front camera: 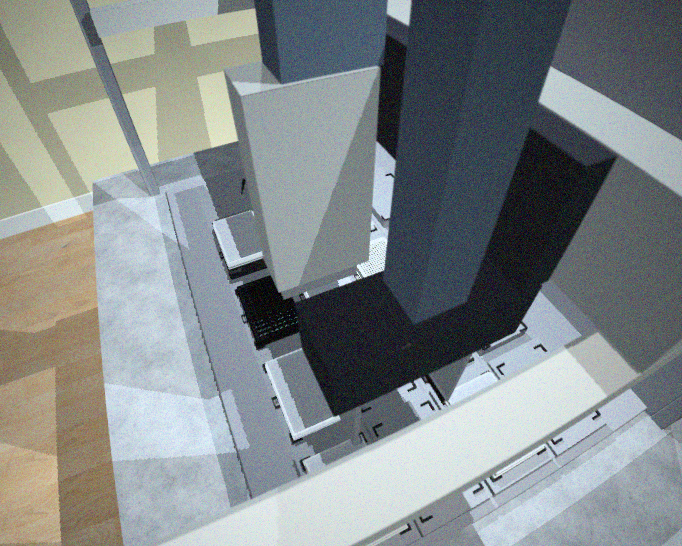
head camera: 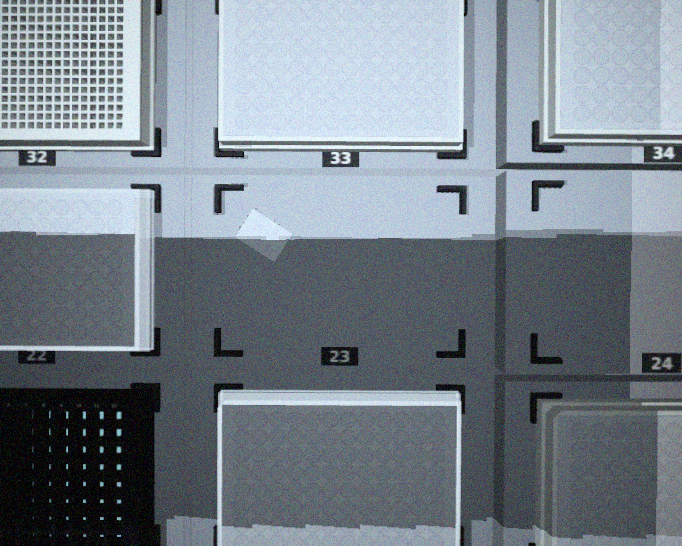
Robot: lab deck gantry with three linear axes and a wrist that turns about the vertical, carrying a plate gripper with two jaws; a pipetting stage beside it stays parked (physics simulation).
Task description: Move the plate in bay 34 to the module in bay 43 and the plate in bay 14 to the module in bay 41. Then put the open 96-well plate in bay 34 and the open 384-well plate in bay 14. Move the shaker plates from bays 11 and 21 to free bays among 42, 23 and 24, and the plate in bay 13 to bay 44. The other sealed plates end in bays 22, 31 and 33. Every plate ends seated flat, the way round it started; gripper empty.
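Places are measured from the robot's base along level axes (x up, y ahead, z left), in centimetres.
Where they show: gripper, fingertip midpoint: (front camera: pixel 394 407); robot's base, origin of the base link: (front camera: pixel 216 234).
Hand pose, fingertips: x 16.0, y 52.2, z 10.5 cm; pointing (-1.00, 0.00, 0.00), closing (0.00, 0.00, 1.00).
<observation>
Things, the pixels of their top centre, and the offset from my fingertips. "*": a spot on its surface instead.
- white open 384-well plate, middle of its top: (head camera: pixel 18 58) (front camera: pixel 380 264) dx -14.5, dy -29.4, dz +15.2 cm
- black open 96-well plate, middle of its top: (head camera: pixel 17 479) (front camera: pixel 269 304) dx -14.5, dy -29.4, dz -6.2 cm
- bay 33, surface spot: (head camera: pixel 341 73) * dx -14.6, dy -13.0, dz +14.5 cm
- bay 34, surface spot: (head camera: pixel 614 73) * dx -13.1, dy +0.0, dz +14.0 cm
- bay 22, surface spot: (head camera: pixel 68 284) * dx -14.5, dy -26.8, dz +3.8 cm
- bay 13, surface spot: (head camera: pixel 341 466) (front camera: pixel 309 385) * dx -14.6, dy -12.9, dz -5.4 cm
- bay 14, surface spot: (head camera: pixel 608 472) * dx -13.1, dy -0.2, dz -5.0 cm
- bay 11 plate, middle of its top: (front camera: pixel 240 234) dx -12.3, dy -45.7, dz -6.3 cm
- small pale patch, surface spot: (head camera: pixel 264 227) * dx -15.9, dy -17.1, dz +6.8 cm
My gripper (front camera: pixel 402 420) is below the black wrist block. Its jaws stand apart with no plate between them; they are partly shadowed and out of the head view. A white open 384-well plate (head camera: pixel 68 73) sits in bay 32 and a black open 96-well plate (front camera: pixel 264 318) (head camera: pixel 73 466) in bay 12. Sealed plates sit in bay 33 (head camera: pixel 341 73), bay 34 (head camera: pixel 614 73), bay 22 (head camera: pixel 68 284), bay 13 (head camera: pixel 341 466) (front camera: pixel 310 392) and bay 14 (head camera: pixel 608 472). The bay 11 plate (front camera: pixel 238 238) sits on a dark shaker. No plate shows in bay 23. The bay 21 plate is hidden.
The black wrist block (front camera: pixel 364 346), the blue column (front camera: pixel 455 170) and the pale pipetting stage (front camera: pixel 312 187) block much of the deck. A cream beam (front camera: pixel 432 443) crosses the front. A small pale patch (head camera: pixel 264 227) lies in bay 23.
</observation>
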